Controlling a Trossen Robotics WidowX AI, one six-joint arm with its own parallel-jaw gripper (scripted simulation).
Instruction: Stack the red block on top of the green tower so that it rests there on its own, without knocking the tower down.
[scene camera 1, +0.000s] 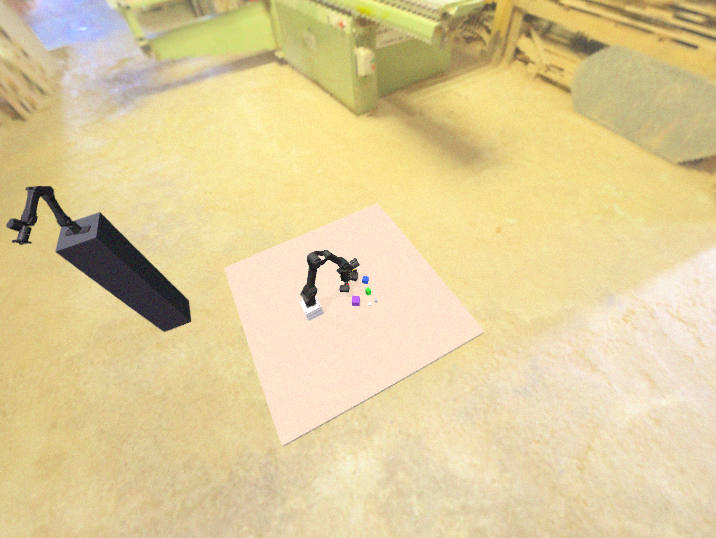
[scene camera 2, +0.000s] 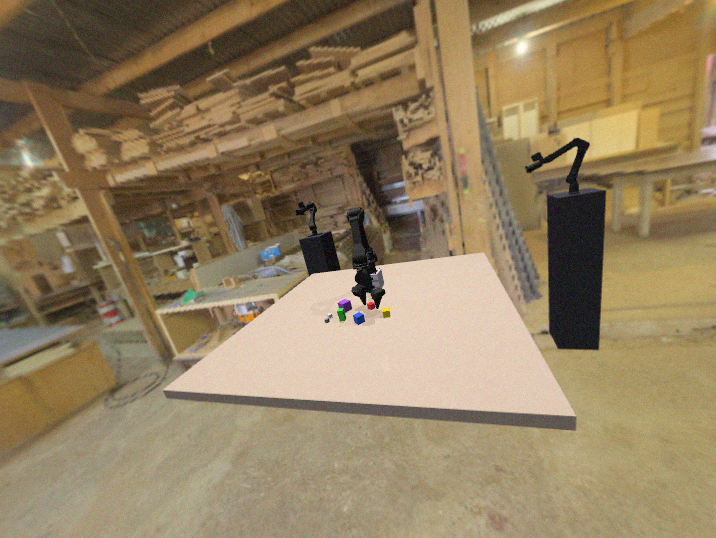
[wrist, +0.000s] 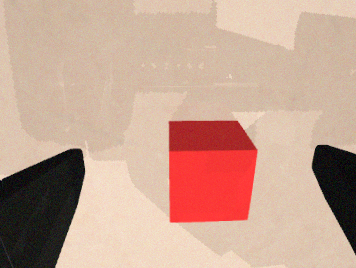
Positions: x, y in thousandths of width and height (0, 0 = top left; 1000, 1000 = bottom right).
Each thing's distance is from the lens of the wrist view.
my gripper (wrist: 569, 595): 0.10 m
red block (wrist: 597, 610): 0.09 m
